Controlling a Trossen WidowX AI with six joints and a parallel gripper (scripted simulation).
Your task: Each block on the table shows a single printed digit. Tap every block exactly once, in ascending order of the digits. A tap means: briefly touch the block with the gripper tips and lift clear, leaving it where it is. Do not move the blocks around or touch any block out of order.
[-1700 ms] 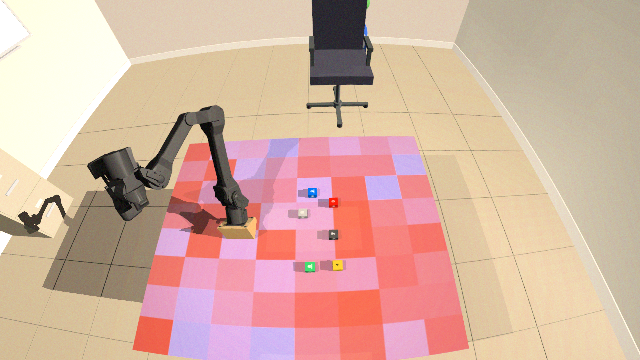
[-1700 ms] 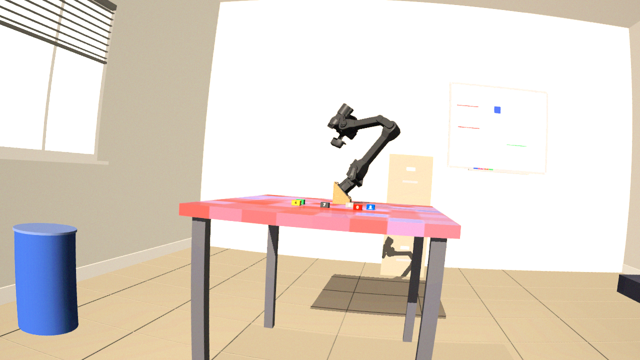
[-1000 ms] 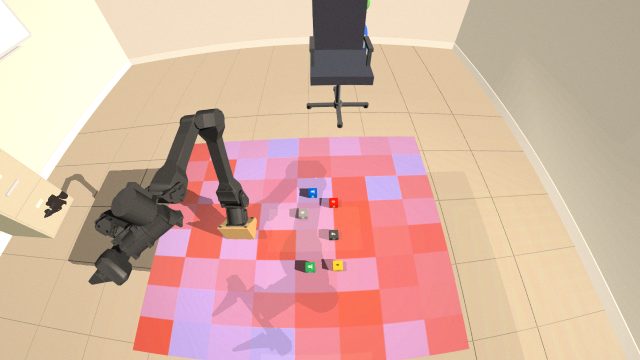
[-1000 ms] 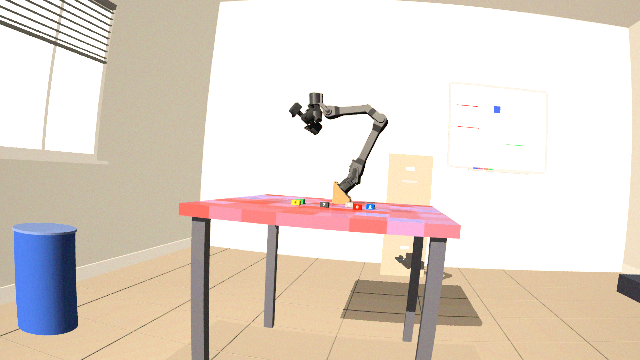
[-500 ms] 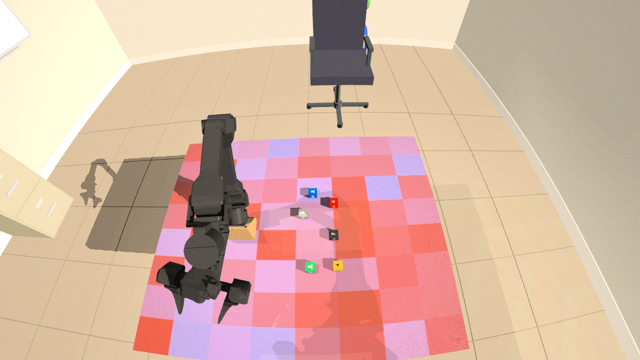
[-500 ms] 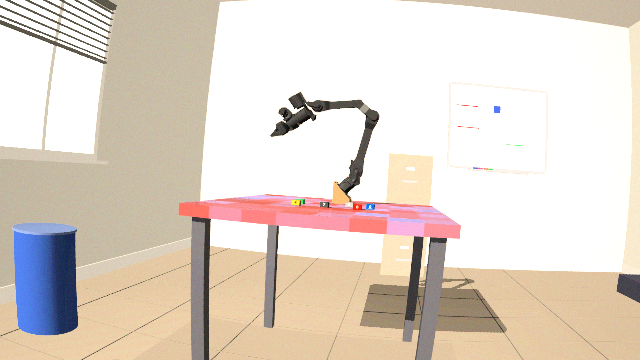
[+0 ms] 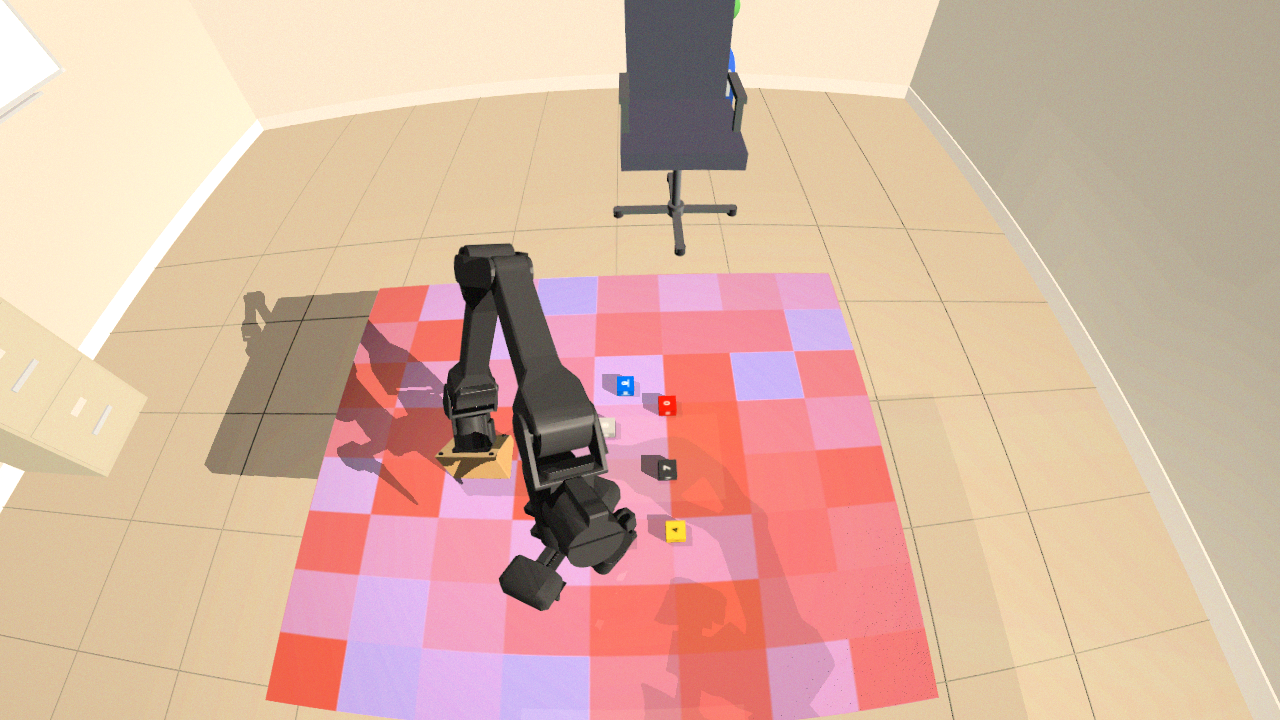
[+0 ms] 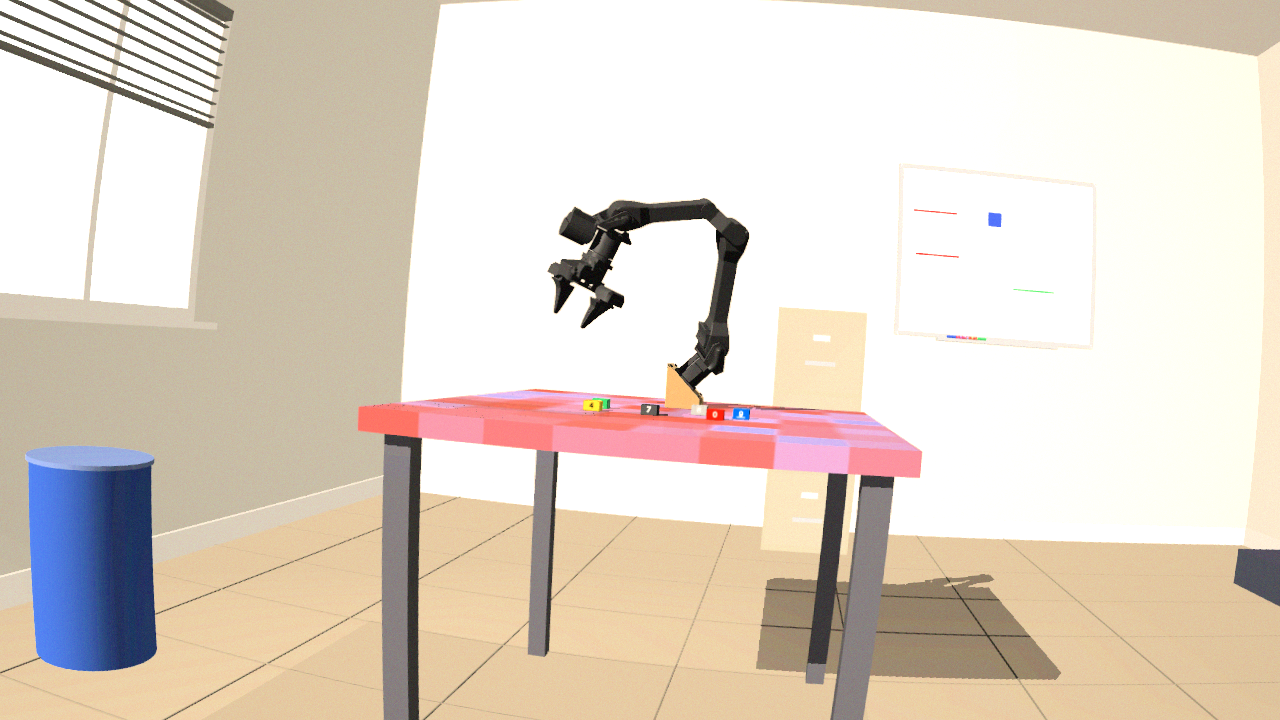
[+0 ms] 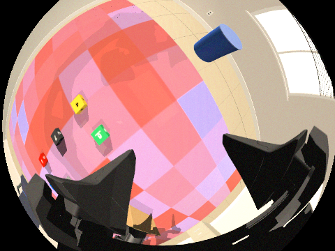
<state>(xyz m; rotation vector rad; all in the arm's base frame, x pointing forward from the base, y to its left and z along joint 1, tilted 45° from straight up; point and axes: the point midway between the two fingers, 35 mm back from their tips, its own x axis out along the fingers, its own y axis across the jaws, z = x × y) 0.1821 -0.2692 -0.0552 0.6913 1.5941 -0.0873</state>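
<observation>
My gripper tip is now 33 cm to the right of the red block, 17 cm above it and 16 cm short of it. Round my gripper tip: black block: 20 cm to the left, 17 cm below, 15 cm ahead; then yellow block: 17 cm below, 15 cm ahead, 9 cm to the left; then green block: 17 cm below, 9 cm to the left, 6 cm ahead.
</observation>
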